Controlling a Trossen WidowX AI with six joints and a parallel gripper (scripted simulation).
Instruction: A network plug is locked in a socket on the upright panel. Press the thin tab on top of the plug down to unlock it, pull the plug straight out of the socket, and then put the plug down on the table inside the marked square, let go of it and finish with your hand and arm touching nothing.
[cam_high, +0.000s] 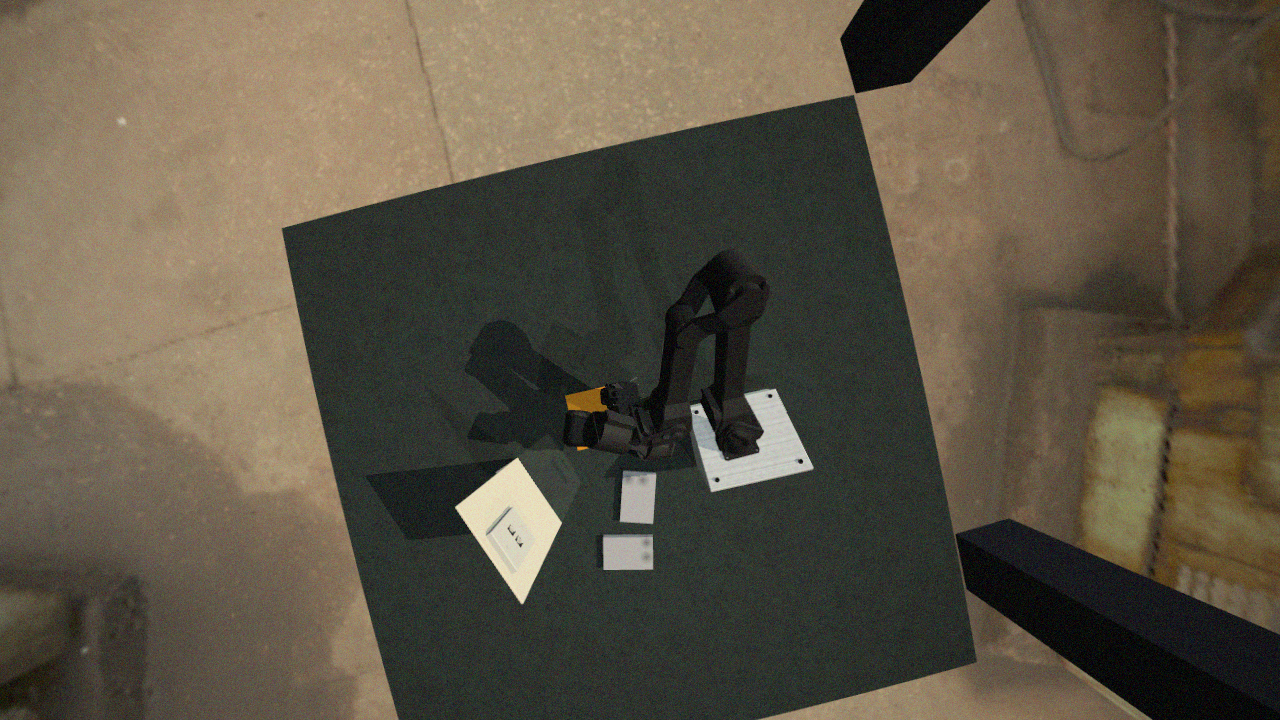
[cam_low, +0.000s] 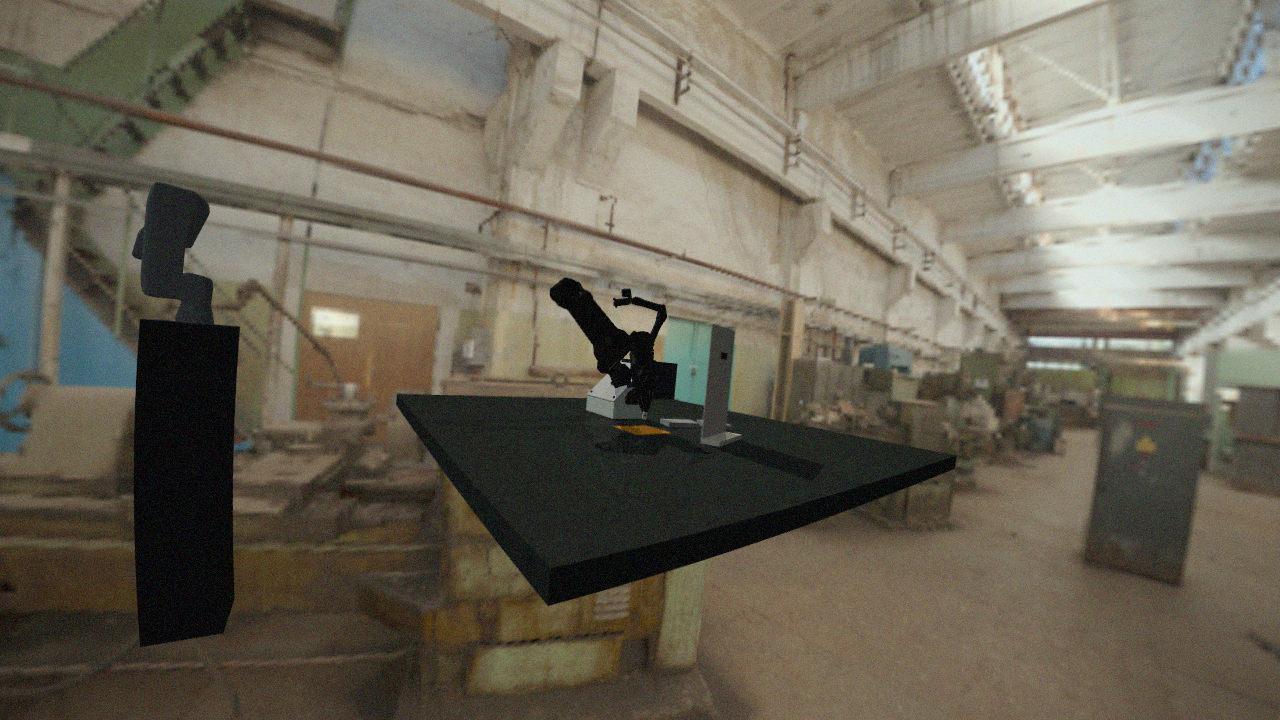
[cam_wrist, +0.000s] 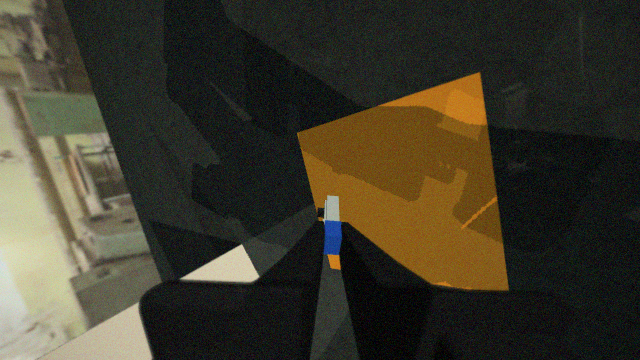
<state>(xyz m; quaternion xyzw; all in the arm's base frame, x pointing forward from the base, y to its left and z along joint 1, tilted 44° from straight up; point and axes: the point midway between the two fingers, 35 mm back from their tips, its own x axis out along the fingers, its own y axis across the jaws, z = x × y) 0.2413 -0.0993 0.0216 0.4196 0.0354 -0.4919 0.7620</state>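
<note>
My gripper tip is now 50 mm above the orange marked square and 10 mm past it. From my gripper tip the other things lie so: upright panel: 160 mm ahead, 130 mm to the left, 90 mm above; network plug: right at my gripper tip.
</note>
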